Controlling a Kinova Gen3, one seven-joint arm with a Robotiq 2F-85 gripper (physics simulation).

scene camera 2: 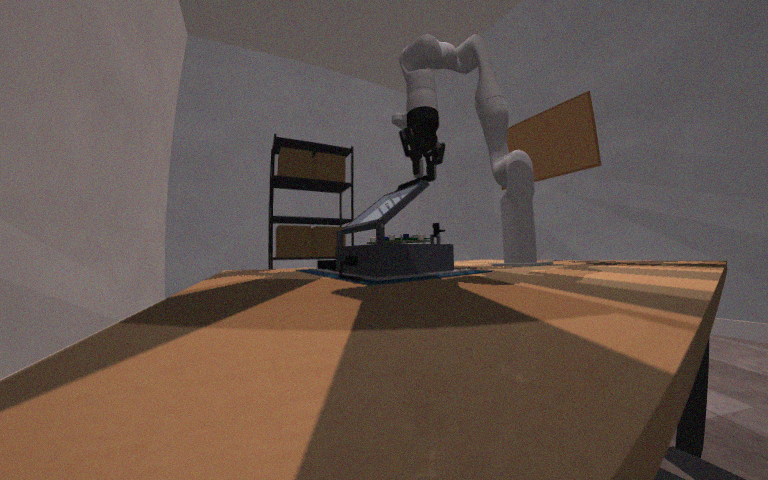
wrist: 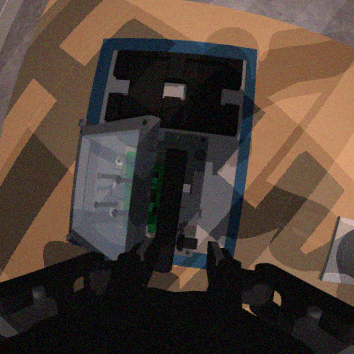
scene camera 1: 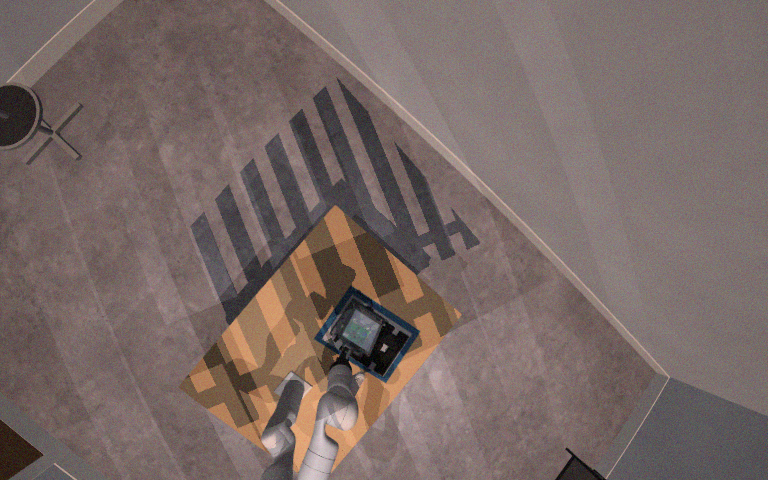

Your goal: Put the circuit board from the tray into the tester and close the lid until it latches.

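Pixels of known places: gripper, fingertip midpoint: [scene camera 2: 425,179] [wrist: 181,251] [scene camera 1: 341,353]; arm's base, origin of the base link: [scene camera 2: 520,262] [scene camera 1: 294,389].
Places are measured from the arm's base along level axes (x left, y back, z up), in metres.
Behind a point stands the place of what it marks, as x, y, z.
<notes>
The tester [scene camera 2: 396,259] @(-0.010, -0.466, 0.026) [wrist: 192,145] @(-0.163, -0.331, 0.052) is a grey box with a clear, dark-framed lid [scene camera 1: 362,330] @(-0.100, -0.430, 0.136) [scene camera 2: 390,206] @(-0.047, -0.447, 0.124) [wrist: 107,190] @(-0.098, -0.412, 0.150) tilted partway open. The green circuit board [scene camera 2: 404,238] @(-0.070, -0.393, 0.067) [wrist: 154,200] @(-0.082, -0.377, 0.069) lies in the tester under the lid, partly hidden by its frame and dark front bar. A small black latch post [scene camera 2: 436,229] @(-0.031, -0.337, 0.084) [wrist: 187,243] @(-0.032, -0.327, 0.084) stands at the tester's front. The black tray [scene camera 1: 396,338] @(-0.289, -0.441, 0.011) [wrist: 135,75] @(-0.288, -0.439, 0.010) beside the tester holds no board. My gripper [scene camera 2: 423,175] @(-0.063, -0.332, 0.202) [wrist: 181,251] @(-0.063, -0.332, 0.202) is partly open at the lid's raised edge, the bar's end showing between its fingertips without being gripped.
A blue-bordered mat [scene camera 1: 412,335] @(-0.357, -0.487, -0.006) [wrist: 180,46] @(-0.358, -0.366, -0.006) lies under the tester and tray on the wooden table [scene camera 1: 334,226] @(0.235, -0.740, -0.007) [scene camera 2: 237,396] @(0.229, -0.733, -0.008). A pale plate [wrist: 332,265] @(0.027, -0.049, 0.002) lies off to the right in the wrist view. A shelf unit [scene camera 2: 271,198] stands behind the table.
</notes>
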